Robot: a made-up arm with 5 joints.
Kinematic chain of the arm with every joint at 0, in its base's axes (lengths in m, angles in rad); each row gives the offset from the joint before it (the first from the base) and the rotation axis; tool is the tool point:
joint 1: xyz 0 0 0.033 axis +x
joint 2: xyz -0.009 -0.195 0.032 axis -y
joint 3: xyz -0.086 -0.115 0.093 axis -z
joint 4: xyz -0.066 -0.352 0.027 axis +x
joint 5: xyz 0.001 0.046 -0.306 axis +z
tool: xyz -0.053 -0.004 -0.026
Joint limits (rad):
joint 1: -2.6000..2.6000
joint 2: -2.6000..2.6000
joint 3: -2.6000..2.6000
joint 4: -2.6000..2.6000
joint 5: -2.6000..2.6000
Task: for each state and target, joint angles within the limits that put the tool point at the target. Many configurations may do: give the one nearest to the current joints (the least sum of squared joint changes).
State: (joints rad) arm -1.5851 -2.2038 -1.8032 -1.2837 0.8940
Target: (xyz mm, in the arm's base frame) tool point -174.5 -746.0 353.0
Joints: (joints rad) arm -1.0024 -2.1220 -1.1608 -1.5651 0.8577
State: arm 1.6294 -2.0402 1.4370 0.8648 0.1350
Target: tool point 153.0 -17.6 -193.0
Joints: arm 1.9161 -2.2041 1.2102 1.3811 0.0807
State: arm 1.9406 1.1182 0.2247 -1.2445 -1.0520
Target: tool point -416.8 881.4 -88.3
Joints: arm 2.5632 0.8912 0.6420 -1.6495 -0.9952
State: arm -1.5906 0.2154 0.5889 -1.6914 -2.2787
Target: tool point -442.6 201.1 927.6
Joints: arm -1.7343 0.1447 0.4642 -1.7235 -2.2914
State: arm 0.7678 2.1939 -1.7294 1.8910 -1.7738
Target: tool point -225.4 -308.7 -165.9
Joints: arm 0.3089 1.9358 -1.8472 1.6610 -1.8376
